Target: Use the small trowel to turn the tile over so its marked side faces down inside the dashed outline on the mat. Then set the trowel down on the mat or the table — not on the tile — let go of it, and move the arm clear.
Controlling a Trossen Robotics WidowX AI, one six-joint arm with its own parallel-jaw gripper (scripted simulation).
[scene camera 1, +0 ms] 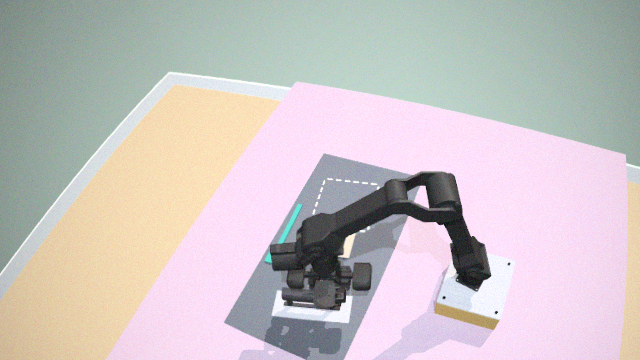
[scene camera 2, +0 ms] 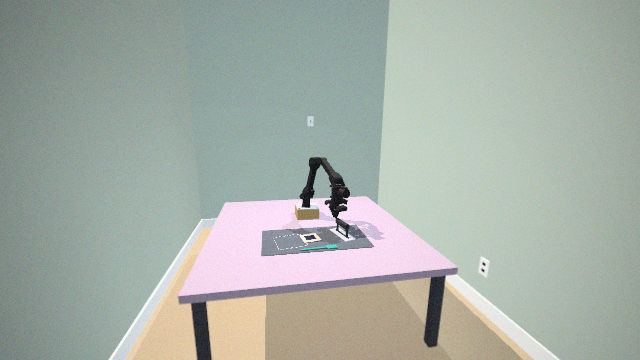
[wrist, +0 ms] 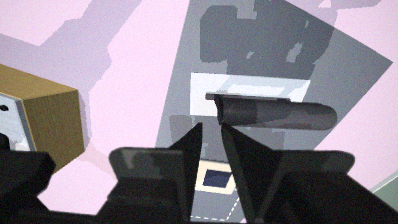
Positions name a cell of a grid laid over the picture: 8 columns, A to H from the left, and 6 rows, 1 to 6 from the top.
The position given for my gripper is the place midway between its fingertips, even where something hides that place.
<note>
In view: my gripper (scene camera 1: E5), a tile (wrist: E5) and a trowel (scene camera 1: D6).
The trowel is seen too in the wrist view (wrist: E3). My gripper shows as well in the wrist view (wrist: E4).
</note>
